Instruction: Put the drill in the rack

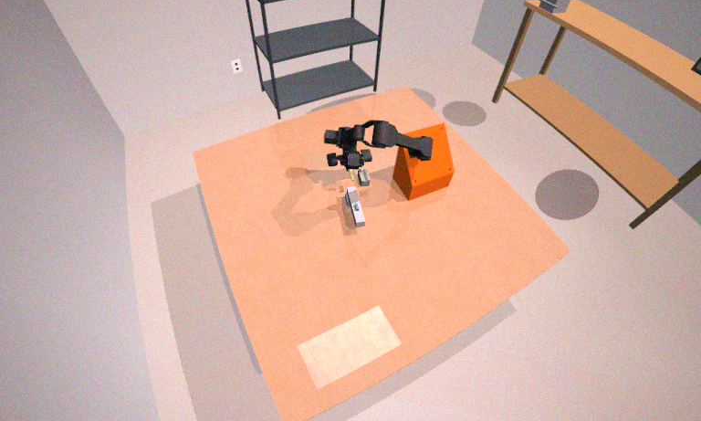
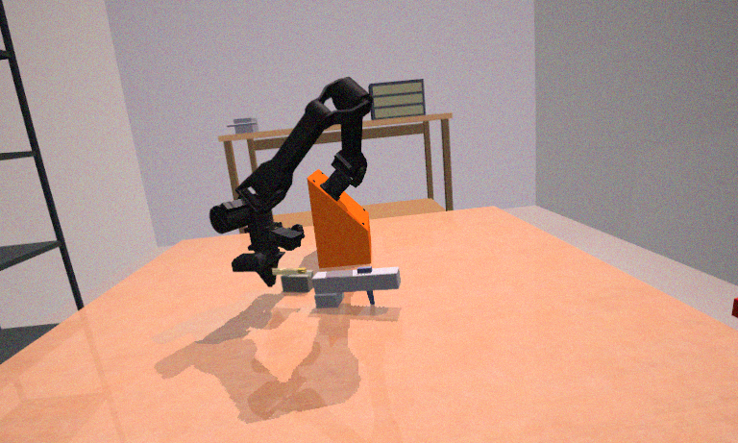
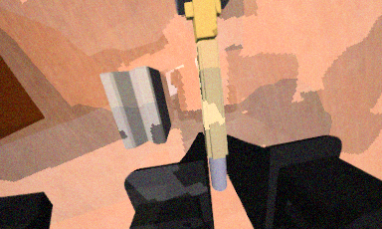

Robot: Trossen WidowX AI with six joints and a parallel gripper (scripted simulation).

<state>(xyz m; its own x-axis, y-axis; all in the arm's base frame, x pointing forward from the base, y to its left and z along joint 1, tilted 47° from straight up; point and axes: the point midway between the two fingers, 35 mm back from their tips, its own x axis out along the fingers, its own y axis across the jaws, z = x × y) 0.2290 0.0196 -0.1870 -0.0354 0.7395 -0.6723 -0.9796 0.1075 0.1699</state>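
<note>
The drill lies 10 mm ahead of my gripper tip, 40 mm to the left of it and 40 mm above it. The rest, counted from my gripper tip: rack 50 mm behind, 50 mm to the left, 20 mm below; blue key 60 mm ahead, 220 mm to the left, 20 mm above.
</note>
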